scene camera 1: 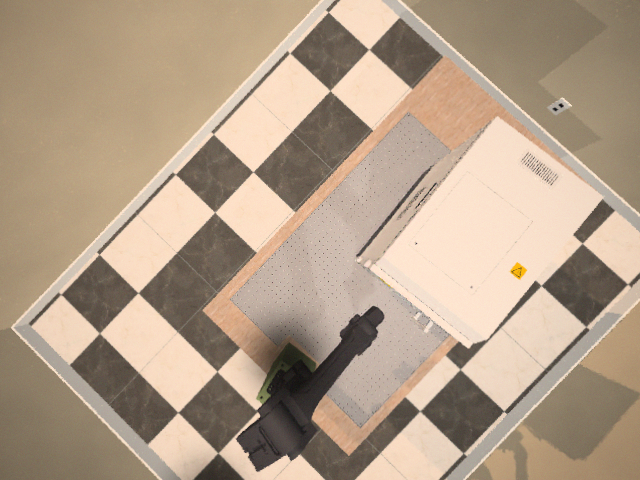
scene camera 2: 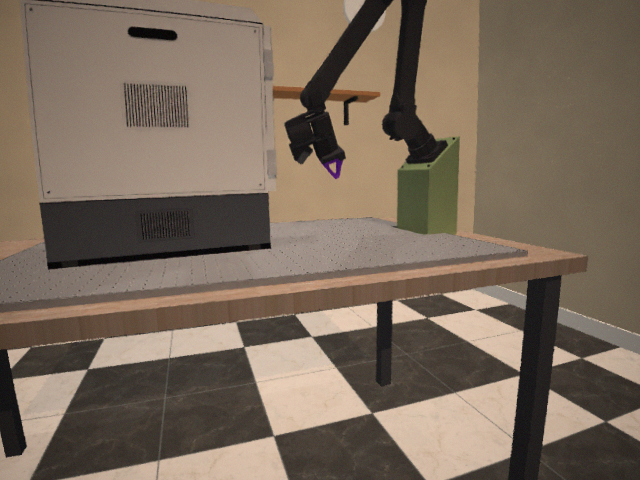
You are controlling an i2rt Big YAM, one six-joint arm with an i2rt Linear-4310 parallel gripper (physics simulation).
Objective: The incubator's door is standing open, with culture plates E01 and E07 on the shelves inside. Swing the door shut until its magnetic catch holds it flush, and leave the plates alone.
I see a white incubator (scene camera 2: 153, 135).
The white incubator shows as well in scene camera 1 (scene camera 1: 475, 231).
